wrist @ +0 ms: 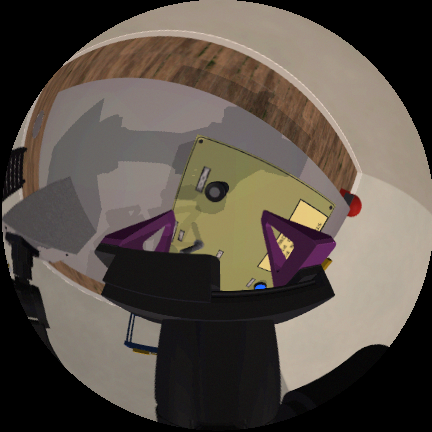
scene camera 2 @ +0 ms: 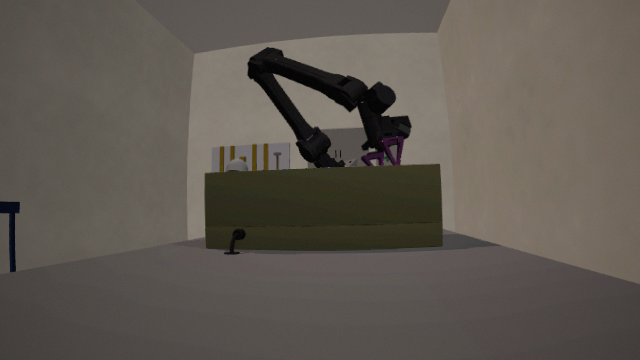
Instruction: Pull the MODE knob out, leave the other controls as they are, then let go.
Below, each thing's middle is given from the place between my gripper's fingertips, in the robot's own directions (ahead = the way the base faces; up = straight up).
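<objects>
Olive control panel (scene camera 2: 394, 206) in sight: 11 cm ahead of my hand, 16 cm to the right of it, 7 cm below it.
</objects>
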